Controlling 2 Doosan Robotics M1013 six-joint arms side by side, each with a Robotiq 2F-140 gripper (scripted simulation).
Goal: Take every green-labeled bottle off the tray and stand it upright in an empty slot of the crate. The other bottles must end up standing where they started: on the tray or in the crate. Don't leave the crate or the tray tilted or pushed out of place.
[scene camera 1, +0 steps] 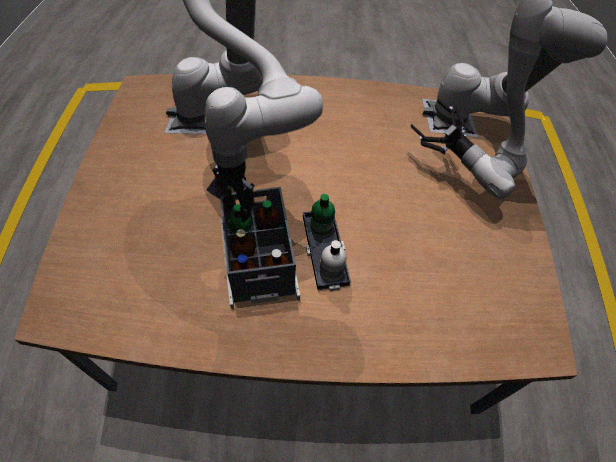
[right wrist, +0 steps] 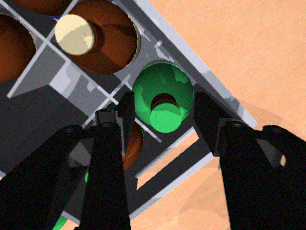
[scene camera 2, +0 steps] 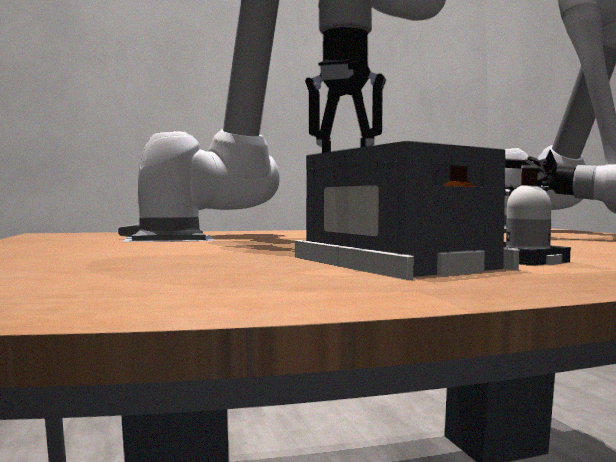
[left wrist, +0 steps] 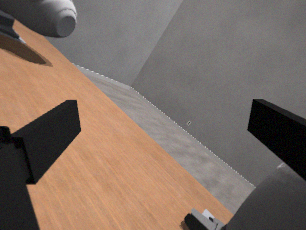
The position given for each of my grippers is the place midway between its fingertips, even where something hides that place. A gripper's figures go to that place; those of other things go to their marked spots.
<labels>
My right gripper (scene camera 1: 237, 213) is 138 cm from the lens. A crate (scene camera 1: 267, 240): 144 cm from the lens. A tray (scene camera 1: 317, 243): 147 cm from the lens.
</labels>
